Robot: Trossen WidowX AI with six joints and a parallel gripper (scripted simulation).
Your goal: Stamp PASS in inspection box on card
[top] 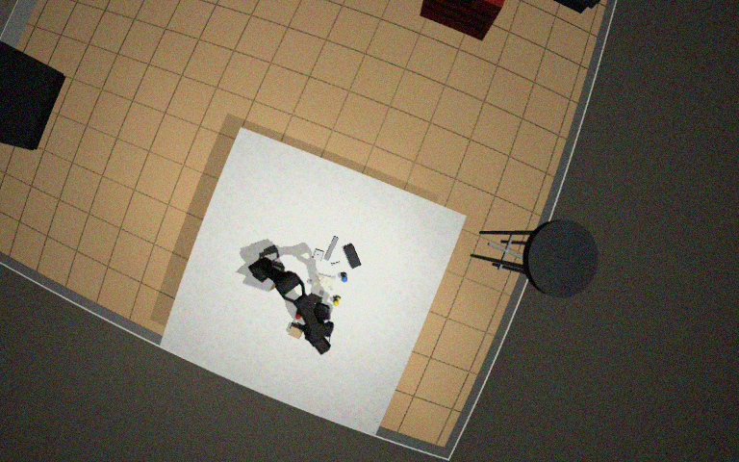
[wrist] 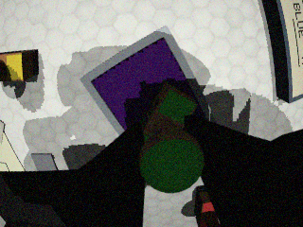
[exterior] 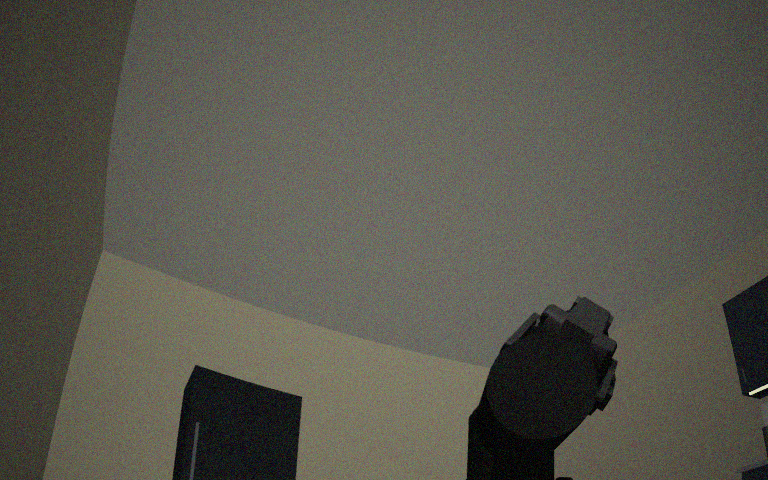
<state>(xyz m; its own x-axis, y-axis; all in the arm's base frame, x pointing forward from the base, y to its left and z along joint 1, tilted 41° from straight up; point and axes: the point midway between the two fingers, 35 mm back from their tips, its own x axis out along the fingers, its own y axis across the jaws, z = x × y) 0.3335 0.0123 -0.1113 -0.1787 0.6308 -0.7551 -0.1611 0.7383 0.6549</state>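
Right now the PASS stamp is right at my gripper tip. Round my gripper tip: purple ink pad (3 cm below); yellow-knobbed stamp (11 cm to the left, 3 cm ahead, 2 cm below); red-knobbed stamp (10 cm behind, 5 cm to the right, 2 cm below).
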